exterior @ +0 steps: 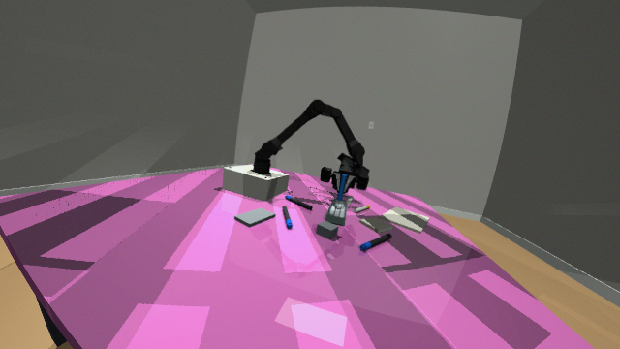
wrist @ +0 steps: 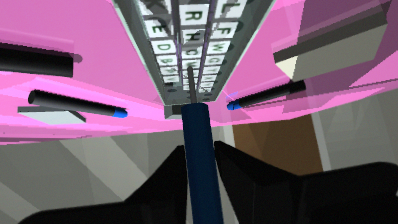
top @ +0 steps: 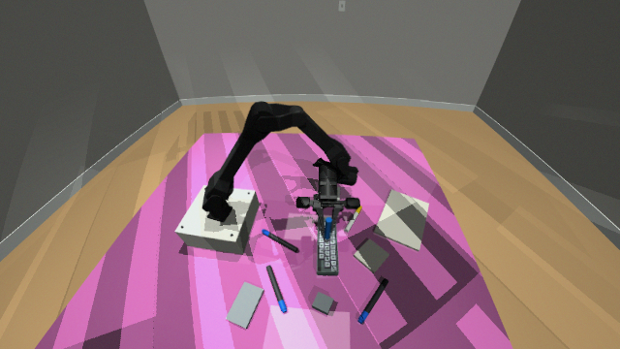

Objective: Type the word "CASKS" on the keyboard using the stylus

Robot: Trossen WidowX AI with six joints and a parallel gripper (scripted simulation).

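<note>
The grey block lies 18 cm to the right of my gripper tip, 7 cm below it and 2 cm ahead of it. The rest, counted from my gripper tip: stylus tip 5 cm below; then blue stylus 1 cm below; then white-and-yellow marker 13 cm to the left, 8 cm ahead, 7 cm below.
</note>
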